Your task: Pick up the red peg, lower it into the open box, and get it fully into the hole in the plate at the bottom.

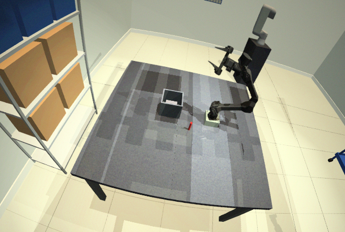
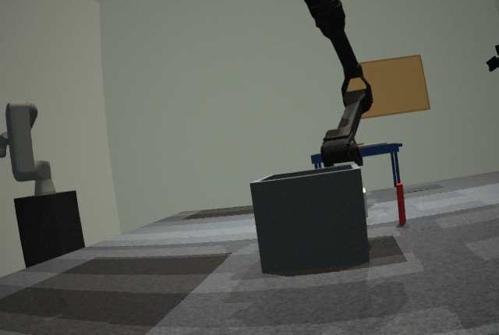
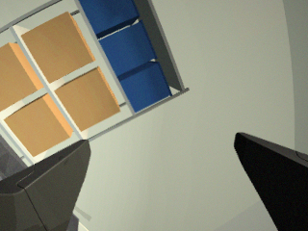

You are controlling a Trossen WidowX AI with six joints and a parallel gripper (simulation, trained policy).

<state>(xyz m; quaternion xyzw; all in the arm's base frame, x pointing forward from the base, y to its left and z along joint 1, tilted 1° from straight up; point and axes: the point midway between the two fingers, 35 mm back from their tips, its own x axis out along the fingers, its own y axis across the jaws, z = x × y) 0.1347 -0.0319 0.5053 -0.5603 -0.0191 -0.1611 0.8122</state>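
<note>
Now: gripper tip 53 cm above the red peg, 12 cm to the right of it and 2 cm short of it. The rest, counted from my gripper tip: plate 53 cm below, 16 cm ahead, 7 cm to the right.
</note>
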